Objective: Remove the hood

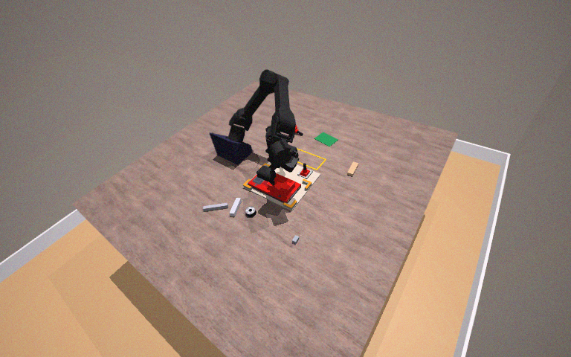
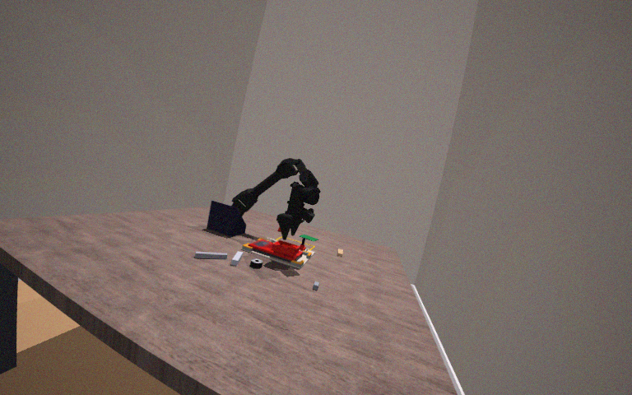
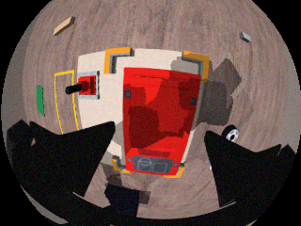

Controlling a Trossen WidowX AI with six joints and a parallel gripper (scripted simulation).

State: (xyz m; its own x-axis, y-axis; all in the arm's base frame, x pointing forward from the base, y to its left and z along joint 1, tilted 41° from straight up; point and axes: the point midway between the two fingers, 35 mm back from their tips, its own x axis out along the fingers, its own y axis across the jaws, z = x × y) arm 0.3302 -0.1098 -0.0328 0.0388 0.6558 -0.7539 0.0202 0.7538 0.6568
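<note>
Right now my gripper tip is 40 mm above the hood. Round my gripper tip: green patch: 390 mm to the left, 80 mm below; tan block: 250 mm to the left, 200 mm ahead, 80 mm below; black ring: 150 mm to the right, 70 mm below, 50 mm behind.
</note>
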